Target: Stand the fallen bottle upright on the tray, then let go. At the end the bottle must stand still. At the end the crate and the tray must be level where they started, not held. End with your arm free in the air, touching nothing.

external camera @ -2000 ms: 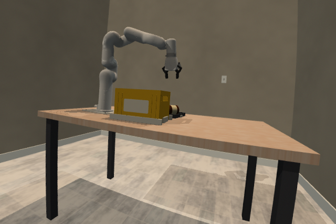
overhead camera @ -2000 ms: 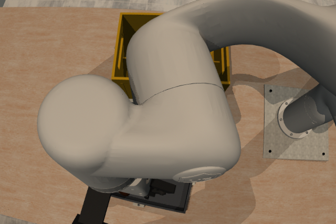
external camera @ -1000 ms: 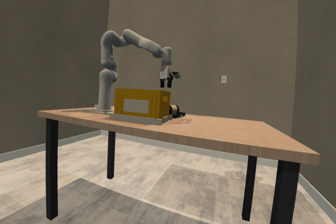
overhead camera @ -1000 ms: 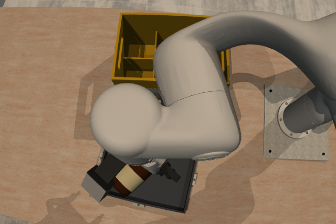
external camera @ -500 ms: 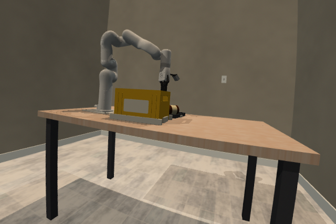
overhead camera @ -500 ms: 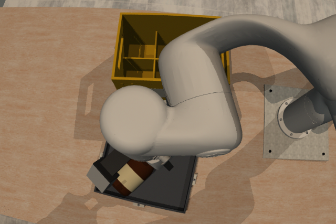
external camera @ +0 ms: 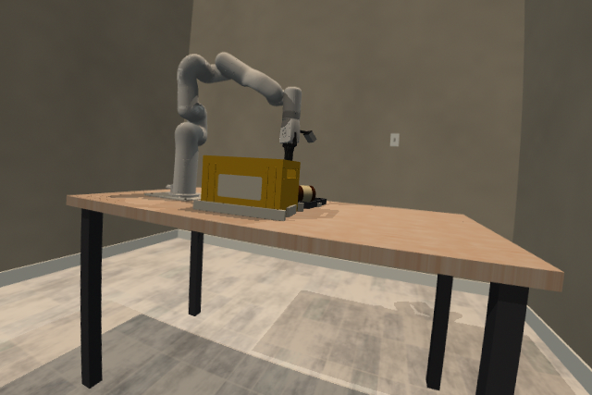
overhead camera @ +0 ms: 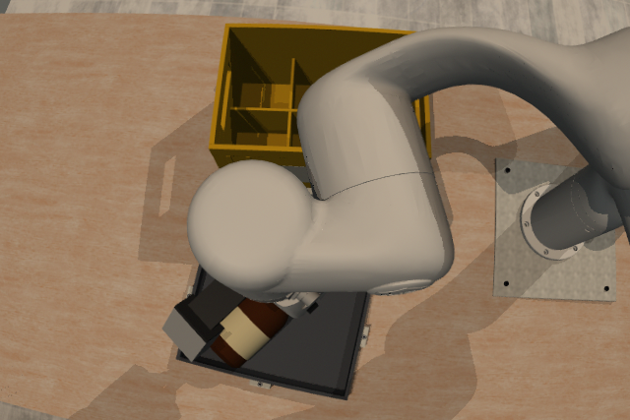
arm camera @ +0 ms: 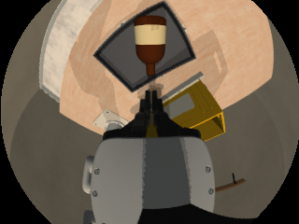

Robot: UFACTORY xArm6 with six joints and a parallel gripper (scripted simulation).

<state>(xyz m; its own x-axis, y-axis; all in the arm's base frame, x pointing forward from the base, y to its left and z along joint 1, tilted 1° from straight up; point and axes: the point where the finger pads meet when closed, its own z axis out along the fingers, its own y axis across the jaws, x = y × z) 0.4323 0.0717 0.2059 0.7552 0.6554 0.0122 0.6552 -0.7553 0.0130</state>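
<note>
My gripper is now 16 cm above the brown bottle, 4 cm short of it and 3 cm to the right of it. Round my hand: yellow crate 24 cm to the right, 12 cm below, 6 cm behind; then dark tray 19 cm below, 4 cm to the left, 2 cm ahead.
</note>
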